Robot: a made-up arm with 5 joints.
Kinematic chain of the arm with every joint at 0, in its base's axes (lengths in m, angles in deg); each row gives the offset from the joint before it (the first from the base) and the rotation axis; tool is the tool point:
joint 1: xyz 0 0 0.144 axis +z
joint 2: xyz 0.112 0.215 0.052 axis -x
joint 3: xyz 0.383 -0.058 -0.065 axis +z
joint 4: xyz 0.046 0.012 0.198 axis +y
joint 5: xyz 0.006 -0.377 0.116 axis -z
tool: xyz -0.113 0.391 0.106
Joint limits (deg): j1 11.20..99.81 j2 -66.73..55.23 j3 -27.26..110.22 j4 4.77..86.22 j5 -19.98..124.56
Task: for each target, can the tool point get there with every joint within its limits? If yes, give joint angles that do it. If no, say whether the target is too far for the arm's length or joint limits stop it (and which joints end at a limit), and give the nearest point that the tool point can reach.
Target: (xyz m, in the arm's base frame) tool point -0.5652 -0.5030 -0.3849
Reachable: no: joint limits stop it (at a limit: joint 1, joint 2, joint 3) | nearest point -0.5386 0.3198 -0.0151 | short by 0.902 m
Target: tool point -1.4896 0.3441 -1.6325
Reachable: no: too far | nearest point -0.7384 0.6529 -0.2254 | short by 1.625 m
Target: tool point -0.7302 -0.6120 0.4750
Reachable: no: joint limits stop it (at a limit: joint 1, joint 2, joint 4, joint 5) | nearest point -0.5544 0.2344 0.4316 | short by 0.866 m
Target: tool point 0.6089 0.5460 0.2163
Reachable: yes | joints 27.69 25.00 5.73 77.56 40.28
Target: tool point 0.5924 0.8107 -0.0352
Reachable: yes | joints 41.87 -7.36 47.69 78.77 103.40
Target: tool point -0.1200 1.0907 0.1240
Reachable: yes | joints 80.79 -23.60 47.53 57.72 103.57
